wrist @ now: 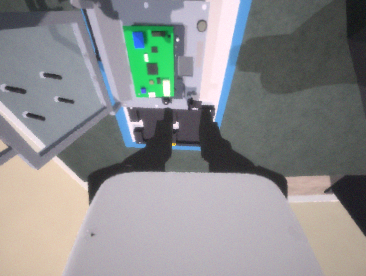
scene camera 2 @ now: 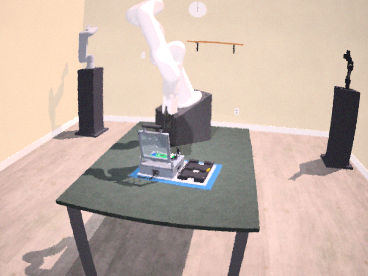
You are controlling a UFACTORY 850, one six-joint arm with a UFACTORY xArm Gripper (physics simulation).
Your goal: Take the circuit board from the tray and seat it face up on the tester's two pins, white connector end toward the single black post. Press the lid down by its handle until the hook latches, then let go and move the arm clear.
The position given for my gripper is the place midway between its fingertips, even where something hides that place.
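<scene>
From the wrist view, I can see my gripper (wrist: 186, 120) along with a green circuit board (wrist: 151, 54), a pair of black posts (wrist: 178, 31) and a clear lid (wrist: 60, 93). In scene camera 2 I can see that same clear lid too (scene camera 2: 153, 145).
</scene>
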